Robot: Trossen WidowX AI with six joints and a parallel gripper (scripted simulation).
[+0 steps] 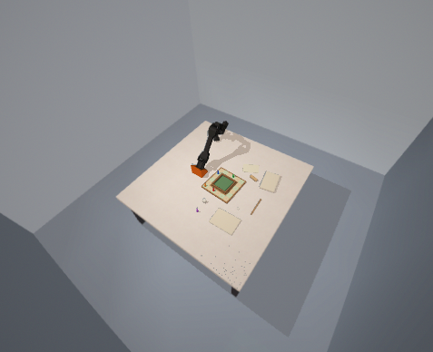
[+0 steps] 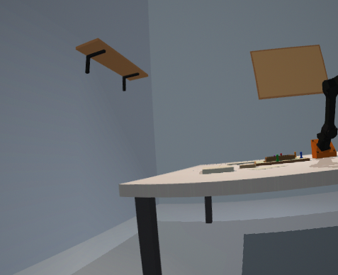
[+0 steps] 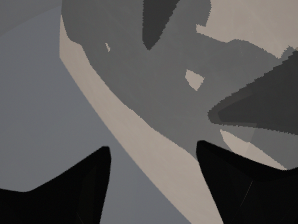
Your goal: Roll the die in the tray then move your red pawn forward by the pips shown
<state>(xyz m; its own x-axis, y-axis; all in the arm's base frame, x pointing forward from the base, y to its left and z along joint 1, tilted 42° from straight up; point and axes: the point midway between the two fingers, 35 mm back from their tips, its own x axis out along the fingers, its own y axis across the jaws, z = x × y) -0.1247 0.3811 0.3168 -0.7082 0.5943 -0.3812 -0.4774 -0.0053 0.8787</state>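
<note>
Now: gripper tip 630 mm short of the small wooden block, 360 mm to the left of it and 30 mm above it. The rest, counted from my gripper tip: green pawn: 460 mm ahead, 430 mm to the right, 10 mm below; blue pawn: 450 mm to the right, 320 mm ahead, 10 mm below; green tray: 540 mm to the right, 420 mm ahead, 30 mm below.
</note>
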